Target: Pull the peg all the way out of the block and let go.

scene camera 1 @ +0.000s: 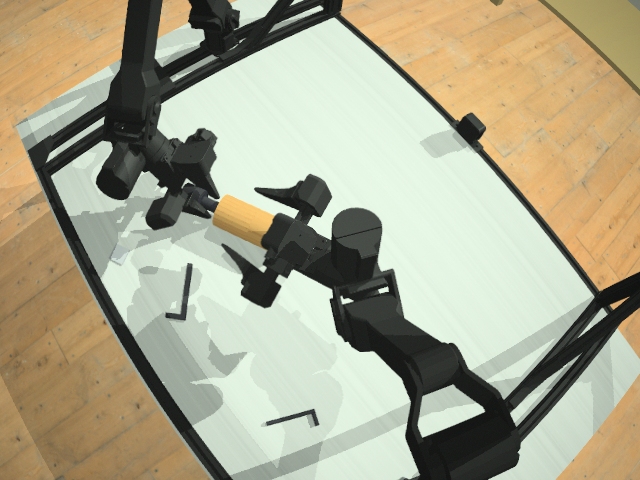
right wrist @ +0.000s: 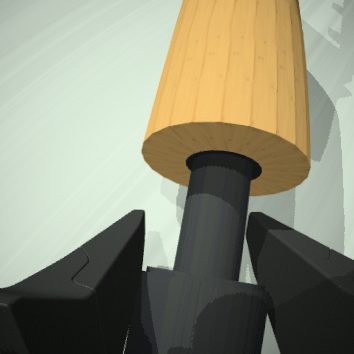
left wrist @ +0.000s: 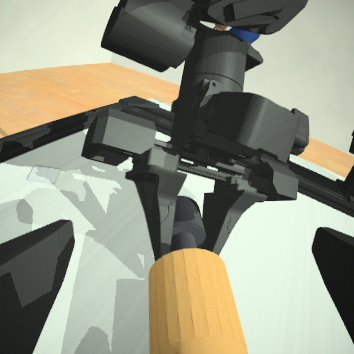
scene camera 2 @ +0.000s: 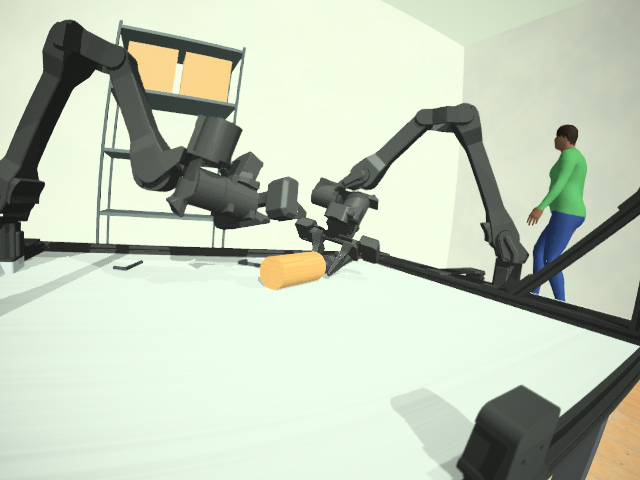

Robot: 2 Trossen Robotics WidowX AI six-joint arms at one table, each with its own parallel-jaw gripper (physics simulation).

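Places are measured from the left arm's base along level axes (x ahead, y left, z up), in millimetres.
Where they show: left gripper, between the fingertips: (scene camera 1: 238, 216) (left wrist: 197, 237) (scene camera 2: 287, 218); right gripper, between the fingertips: (scene camera 1: 214, 208) (right wrist: 196, 222) (left wrist: 182, 268) (scene camera 2: 318, 271); right arm's base, origin of its link: (scene camera 1: 219, 43) (scene camera 2: 504, 288).
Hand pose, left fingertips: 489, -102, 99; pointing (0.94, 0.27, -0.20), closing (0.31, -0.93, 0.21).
Observation:
After its pixels a point has its place, as x, y, z.
The block, a thick light-wood cylinder (scene camera 1: 242, 220) @[505, -116, 36] (scene camera 2: 293, 270) @[475, -169, 16] (left wrist: 190, 300) @[513, -112, 36] (right wrist: 230, 75) @[544, -121, 36], is on its side, low at the table. The dark peg (scene camera 1: 209, 202) @[574, -98, 20] (left wrist: 187, 225) @[587, -92, 26] (right wrist: 212, 225) @[576, -101, 19] sticks out of the hole in one end face; its inner end is hidden inside. My right gripper (scene camera 1: 212, 206) @[571, -102, -4] (left wrist: 182, 268) @[571, -102, -4] (right wrist: 196, 222) @[571, -102, -4] is shut on the peg's thicker outer part, close to that end face. My left gripper (scene camera 1: 240, 217) @[489, -102, 99] (left wrist: 197, 237) @[489, -102, 99] is wide open and empty, above the block, with its fingers spread to either side of it in scene camera 1.
Two black L-shaped pieces (scene camera 1: 187, 289) @[490, 19, -11] (scene camera 1: 294, 417) @[225, 25, -13] lie on the table, in the lower part of scene camera 1. A small pale square (scene camera 1: 119, 253) @[624, 78, -16] (left wrist: 44, 174) @[621, 77, -16] lies near the table's edge. A black box (scene camera 1: 470, 127) @[385, -568, 25] (scene camera 2: 509, 434) @[362, -585, 30] is fixed on the dark frame around the table.

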